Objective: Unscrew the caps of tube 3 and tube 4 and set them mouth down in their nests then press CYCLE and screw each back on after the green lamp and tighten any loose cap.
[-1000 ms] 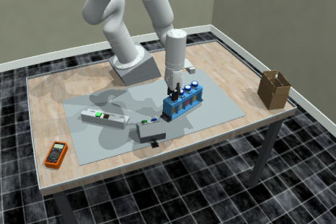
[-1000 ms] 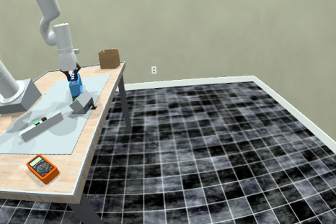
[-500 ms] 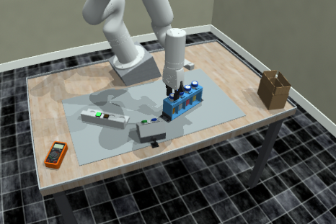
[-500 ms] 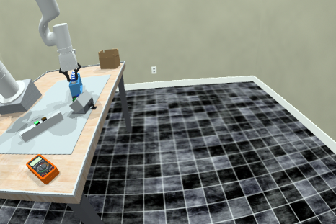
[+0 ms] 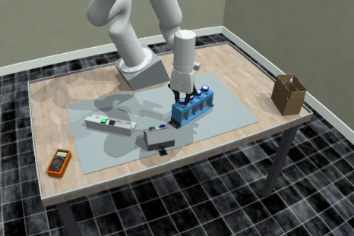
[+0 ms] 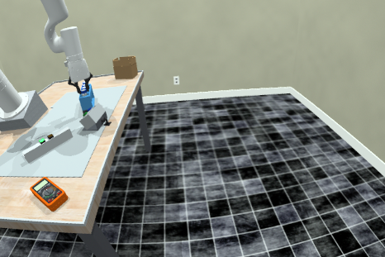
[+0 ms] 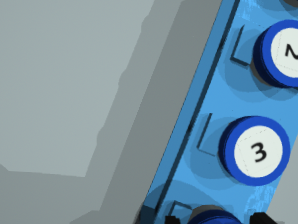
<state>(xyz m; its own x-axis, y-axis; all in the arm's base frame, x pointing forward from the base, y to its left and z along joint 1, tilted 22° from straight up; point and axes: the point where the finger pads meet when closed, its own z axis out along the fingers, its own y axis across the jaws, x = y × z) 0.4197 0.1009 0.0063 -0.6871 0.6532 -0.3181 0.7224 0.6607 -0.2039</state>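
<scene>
My gripper is now 1 cm above the blue-and-white cap. From my hand the other things lie so: green key: 7 cm ahead, 16 cm to the right, 6 cm below; then blue key: 7 cm ahead, 12 cm to the right, 6 cm below; then key housing: 9 cm ahead, 14 cm to the right, 8 cm below.
</scene>
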